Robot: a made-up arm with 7 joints. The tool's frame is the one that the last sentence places. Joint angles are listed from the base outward.
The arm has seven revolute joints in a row. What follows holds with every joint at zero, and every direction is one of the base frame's. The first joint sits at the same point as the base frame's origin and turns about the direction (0.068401, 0.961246, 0.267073). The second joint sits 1.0 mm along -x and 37.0 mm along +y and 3.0 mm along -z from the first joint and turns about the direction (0.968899, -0.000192, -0.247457). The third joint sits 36.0 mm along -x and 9.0 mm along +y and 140.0 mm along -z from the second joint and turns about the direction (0.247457, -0.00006, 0.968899). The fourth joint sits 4.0 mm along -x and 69.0 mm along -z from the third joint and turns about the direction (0.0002, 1, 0.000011). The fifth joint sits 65.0 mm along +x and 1.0 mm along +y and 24.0 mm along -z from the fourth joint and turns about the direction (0.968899, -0.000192, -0.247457). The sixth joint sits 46.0 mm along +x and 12.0 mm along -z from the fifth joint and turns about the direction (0.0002, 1, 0.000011). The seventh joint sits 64.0 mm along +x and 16.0 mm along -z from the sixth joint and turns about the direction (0.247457, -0.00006, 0.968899). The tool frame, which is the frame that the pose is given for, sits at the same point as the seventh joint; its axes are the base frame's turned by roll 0.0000, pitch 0.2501 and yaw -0.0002 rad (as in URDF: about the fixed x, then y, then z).
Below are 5 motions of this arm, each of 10 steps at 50 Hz.
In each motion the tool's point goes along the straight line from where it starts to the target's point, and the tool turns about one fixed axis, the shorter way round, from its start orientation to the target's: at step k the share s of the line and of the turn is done. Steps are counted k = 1, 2, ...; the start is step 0. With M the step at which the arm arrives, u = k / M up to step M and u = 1 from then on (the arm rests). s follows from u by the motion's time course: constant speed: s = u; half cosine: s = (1 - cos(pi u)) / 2; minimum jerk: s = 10 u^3 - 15 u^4 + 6 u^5.
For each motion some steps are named. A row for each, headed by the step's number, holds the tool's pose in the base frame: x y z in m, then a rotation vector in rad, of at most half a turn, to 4 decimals.
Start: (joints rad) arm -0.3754 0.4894 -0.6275 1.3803 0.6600 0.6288 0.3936
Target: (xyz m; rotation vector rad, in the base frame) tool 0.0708 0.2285 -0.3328 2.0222 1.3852 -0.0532
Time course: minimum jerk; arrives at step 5
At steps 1, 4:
1: 0.0812 0.2304 -0.3304 2.0190 1.3433 -0.0446
4: 0.0714 0.2286 -0.3327 2.0220 1.3826 -0.0527

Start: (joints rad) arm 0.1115 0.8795 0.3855 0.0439 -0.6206 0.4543 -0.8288
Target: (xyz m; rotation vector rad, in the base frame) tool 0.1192 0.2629 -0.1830 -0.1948 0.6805 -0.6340
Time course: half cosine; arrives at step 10
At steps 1, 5, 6, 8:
1: 0.1204 0.2764 -0.1665 -0.0193 0.6213 -0.4485
5: 0.1198 0.2698 -0.1745 -0.1044 0.6509 -0.5391
6: 0.1196 0.2677 -0.1771 -0.1322 0.6602 -0.5684
8: 0.1193 0.2642 -0.1814 -0.1775 0.6750 -0.6159

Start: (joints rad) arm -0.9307 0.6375 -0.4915 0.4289 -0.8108 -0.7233 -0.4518
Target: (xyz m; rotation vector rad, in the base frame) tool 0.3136 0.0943 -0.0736 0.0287 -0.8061 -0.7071
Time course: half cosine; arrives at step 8
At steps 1, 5, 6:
1: 0.3083 0.0894 -0.0822 0.0570 -0.7470 -0.7611
5: 0.3119 0.0927 -0.0764 0.0378 -0.7872 -0.7245
6: 0.3128 0.0936 -0.0749 0.0330 -0.7972 -0.7154

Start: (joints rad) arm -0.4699 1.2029 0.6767 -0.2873 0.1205 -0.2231 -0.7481
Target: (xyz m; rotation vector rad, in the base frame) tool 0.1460 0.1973 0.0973 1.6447 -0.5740 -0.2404
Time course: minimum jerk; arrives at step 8
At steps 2, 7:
2: 0.1561 0.2061 0.0855 1.6178 -0.5069 -0.1901
7: 0.1462 0.1975 0.0971 1.6442 -0.5728 -0.2395

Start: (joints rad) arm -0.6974 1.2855 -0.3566 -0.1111 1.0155 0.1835 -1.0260
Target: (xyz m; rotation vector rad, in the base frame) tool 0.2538 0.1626 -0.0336 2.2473 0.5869 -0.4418
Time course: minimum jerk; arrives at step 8
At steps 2, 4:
2: 0.2517 0.1756 -0.0202 2.2134 0.7435 -0.3932
4: 0.2526 0.1698 -0.0261 2.2294 0.6745 -0.4149

